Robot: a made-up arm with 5 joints.
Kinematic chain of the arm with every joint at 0, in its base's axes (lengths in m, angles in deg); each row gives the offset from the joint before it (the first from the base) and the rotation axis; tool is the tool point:
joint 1: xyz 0 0 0.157 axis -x
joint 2: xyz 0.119 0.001 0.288 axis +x
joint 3: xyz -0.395 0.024 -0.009 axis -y
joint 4: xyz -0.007 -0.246 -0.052 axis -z
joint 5: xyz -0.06 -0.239 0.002 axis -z
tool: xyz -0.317 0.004 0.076
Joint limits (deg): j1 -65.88..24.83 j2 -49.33..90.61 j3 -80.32..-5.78 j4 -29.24..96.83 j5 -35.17..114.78
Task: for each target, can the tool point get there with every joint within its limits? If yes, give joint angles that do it. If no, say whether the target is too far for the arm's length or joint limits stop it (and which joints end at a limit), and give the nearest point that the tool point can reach.
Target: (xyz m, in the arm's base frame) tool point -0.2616 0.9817 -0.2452
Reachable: no: joint limits stop it (at a limit: joint 1, joint 2, joint 3, joint 4, joint 5) | nearest point -0.2643 0.3890 -0.0921 | short by 0.612 m
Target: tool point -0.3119 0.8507 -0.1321
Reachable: no: joint limits stop it (at a limit: joint 1, joint 2, joint 3, joint 4, joint 5) | nearest point -0.3561 0.4098 -0.0443 | short by 0.452 m
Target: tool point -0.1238 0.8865 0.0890
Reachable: no: joint limits stop it (at a limit: joint 1, joint 2, joint 3, joint 4, joint 5) | nearest point -0.3150 0.5218 0.3787 | short by 0.503 m
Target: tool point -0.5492 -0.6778 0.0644
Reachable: yes | joints -58.18 4.11 -41.76 1.93 4.61
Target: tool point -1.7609 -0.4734 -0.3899
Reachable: no: too far | nearest point -0.7812 -0.3791 -0.0923 | short by 1.028 m
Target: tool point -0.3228 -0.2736 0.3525
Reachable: yes | joints -13.97 62.89 -68.47 14.59 62.26
